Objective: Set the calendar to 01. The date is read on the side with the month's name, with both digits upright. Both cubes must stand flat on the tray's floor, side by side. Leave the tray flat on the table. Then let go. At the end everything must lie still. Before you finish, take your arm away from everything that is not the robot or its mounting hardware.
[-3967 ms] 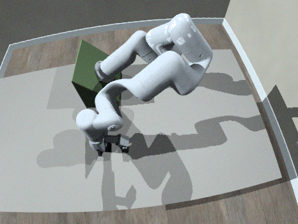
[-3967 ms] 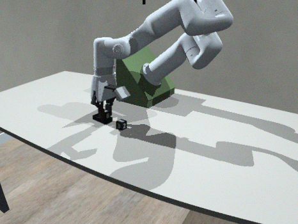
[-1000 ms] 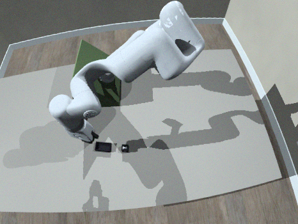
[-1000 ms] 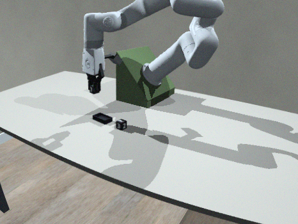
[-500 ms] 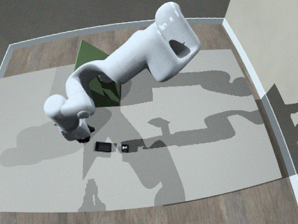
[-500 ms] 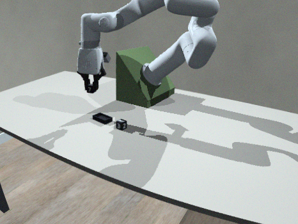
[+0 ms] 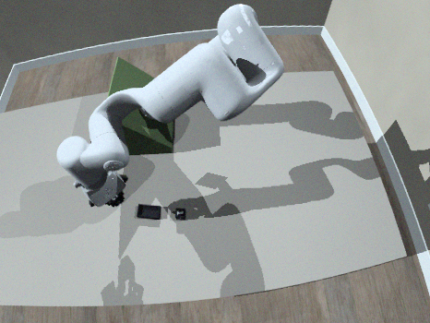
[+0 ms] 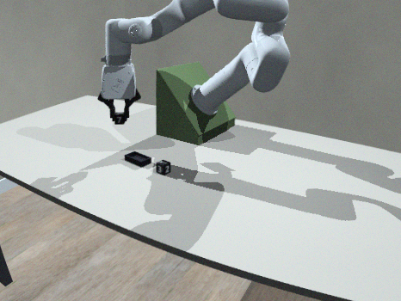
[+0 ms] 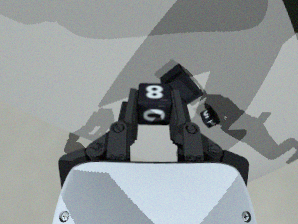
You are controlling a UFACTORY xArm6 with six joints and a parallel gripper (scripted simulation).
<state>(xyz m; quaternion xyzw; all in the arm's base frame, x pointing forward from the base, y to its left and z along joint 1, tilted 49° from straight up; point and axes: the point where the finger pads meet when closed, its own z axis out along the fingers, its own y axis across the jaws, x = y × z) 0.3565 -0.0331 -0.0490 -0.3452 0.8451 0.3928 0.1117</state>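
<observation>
The black tray is 12 cm below my hand and 8 cm to the left of it. Round my hand: black cube 1 cm below.
</observation>
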